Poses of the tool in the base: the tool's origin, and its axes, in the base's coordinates. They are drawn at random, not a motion.
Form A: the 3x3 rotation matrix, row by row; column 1 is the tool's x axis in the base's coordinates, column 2 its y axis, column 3 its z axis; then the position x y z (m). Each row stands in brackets.
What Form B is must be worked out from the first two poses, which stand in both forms.
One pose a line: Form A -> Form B
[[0.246 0.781 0.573], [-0.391 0.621 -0.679], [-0.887 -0.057 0.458]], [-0.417 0.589 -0.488] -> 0.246 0.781 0.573 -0.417; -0.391 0.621 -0.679 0.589; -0.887 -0.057 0.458 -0.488; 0 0 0 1
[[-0.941 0.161 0.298], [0.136 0.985 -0.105], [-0.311 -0.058 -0.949]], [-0.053 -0.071 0.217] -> -0.941 0.161 0.298 -0.053; 0.136 0.985 -0.105 -0.071; -0.311 -0.058 -0.949 0.217; 0 0 0 1
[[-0.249 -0.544 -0.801], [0.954 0.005 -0.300], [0.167 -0.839 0.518]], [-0.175 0.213 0.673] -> -0.249 -0.544 -0.801 -0.175; 0.954 0.005 -0.300 0.213; 0.167 -0.839 0.518 0.673; 0 0 0 1
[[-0.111 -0.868 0.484], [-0.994 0.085 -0.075], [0.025 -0.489 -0.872]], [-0.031 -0.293 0.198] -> -0.111 -0.868 0.484 -0.031; -0.994 0.085 -0.075 -0.293; 0.025 -0.489 -0.872 0.198; 0 0 0 1
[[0.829 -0.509 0.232], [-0.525 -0.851 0.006], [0.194 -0.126 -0.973]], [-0.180 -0.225 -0.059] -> 0.829 -0.509 0.232 -0.180; -0.525 -0.851 0.006 -0.225; 0.194 -0.126 -0.973 -0.059; 0 0 0 1
